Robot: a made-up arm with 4 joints. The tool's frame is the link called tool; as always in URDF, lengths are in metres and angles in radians.
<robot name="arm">
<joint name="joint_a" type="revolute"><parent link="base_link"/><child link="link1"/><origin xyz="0 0 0.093"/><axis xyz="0 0 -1"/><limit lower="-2.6" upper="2.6"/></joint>
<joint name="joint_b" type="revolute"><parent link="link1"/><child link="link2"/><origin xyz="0.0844 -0.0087 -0.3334"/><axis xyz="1 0 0"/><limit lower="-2.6" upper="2.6"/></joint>
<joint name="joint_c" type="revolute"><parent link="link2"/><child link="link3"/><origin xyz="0.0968 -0.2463 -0.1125"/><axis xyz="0 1 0"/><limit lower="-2.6" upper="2.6"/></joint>
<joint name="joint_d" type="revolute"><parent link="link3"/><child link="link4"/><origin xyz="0.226 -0.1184 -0.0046"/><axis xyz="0 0 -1"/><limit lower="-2.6" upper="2.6"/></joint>
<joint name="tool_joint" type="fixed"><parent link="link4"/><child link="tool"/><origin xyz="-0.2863 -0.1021 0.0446"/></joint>
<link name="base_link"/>
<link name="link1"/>
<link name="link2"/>
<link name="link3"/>
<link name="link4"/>
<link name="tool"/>
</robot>
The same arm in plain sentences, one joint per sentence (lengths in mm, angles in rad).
The arm has four revolute joints in a row. What follows holds with every joint at zero, and every direction is one of the base frame's.
The first joint is mounted 93 mm along +z from the base frame's origin and turns about -z, from -2.6 to 2.6 rad.
The second joint is mounted 84.4 mm along +x and 8.7 mm along -y and 333.4 mm along -z from the first joint and turns about +x, from -2.6 to 2.6 rad.
The third joint is mounted 96.8 mm along +x and 246.3 mm along -y and 112.5 mm along -z from the second joint and turns about +y, from -2.6 to 2.6 rad.
The fourth joint is mounted 226 mm along +x and 118.4 mm along -y and 4.6 mm along -z from the third joint and turns about -z, from -2.6 to 2.6 rad.
The tool frame, which is the frame that the pose is given for, is mounted 286.3 mm along -x and 102.1 mm along -y and 44.6 mm along +z from the fourth joint; its axes are parallel to the base frame's.

